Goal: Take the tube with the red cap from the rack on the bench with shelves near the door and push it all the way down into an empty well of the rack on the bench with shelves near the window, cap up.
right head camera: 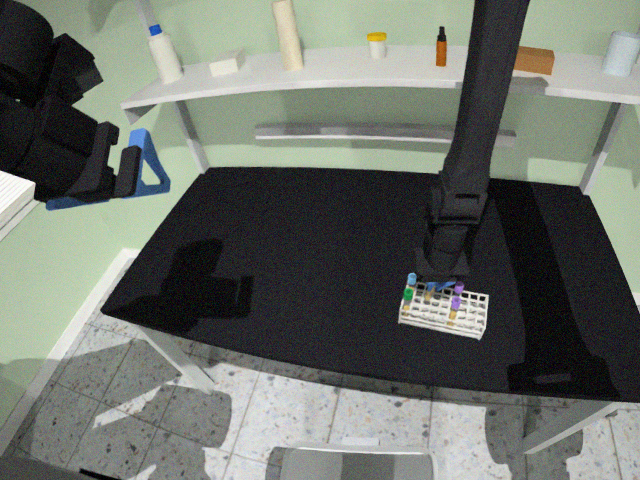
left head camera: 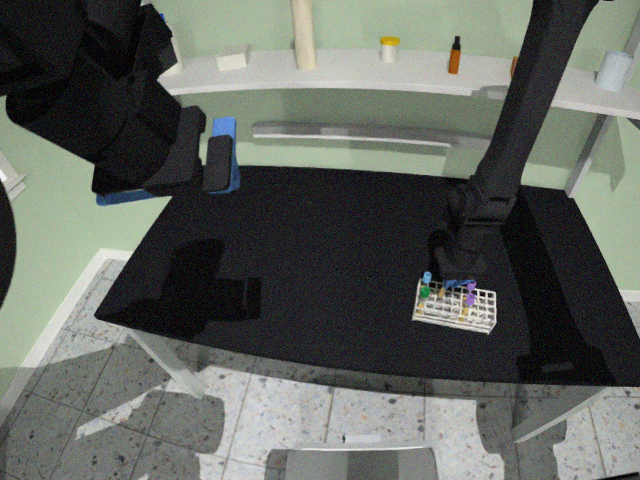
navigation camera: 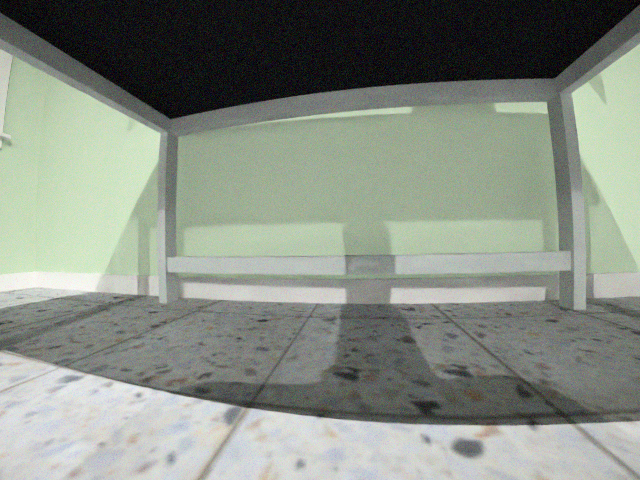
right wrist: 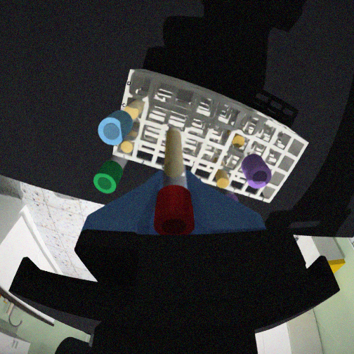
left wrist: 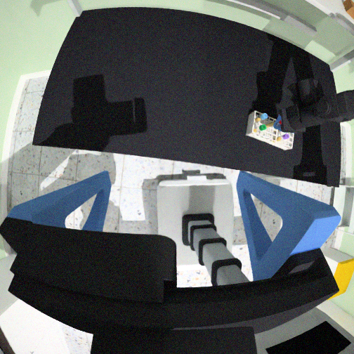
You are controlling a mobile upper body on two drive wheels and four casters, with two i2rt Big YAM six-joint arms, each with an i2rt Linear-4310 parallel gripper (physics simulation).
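Note:
The tube with the red cap is held cap up in my right gripper. Its lower end is over the back part of the white rack on the black bench; I cannot tell whether the tip is inside a well. In the left wrist view the red cap is small between the fingers. My left gripper is open and empty, high beyond the bench's left side.
The rack also holds a light-blue-capped tube, a green-capped tube and two purple-capped tubes, one of them nearer the front. A shelf with bottles and boxes runs behind the black bench.

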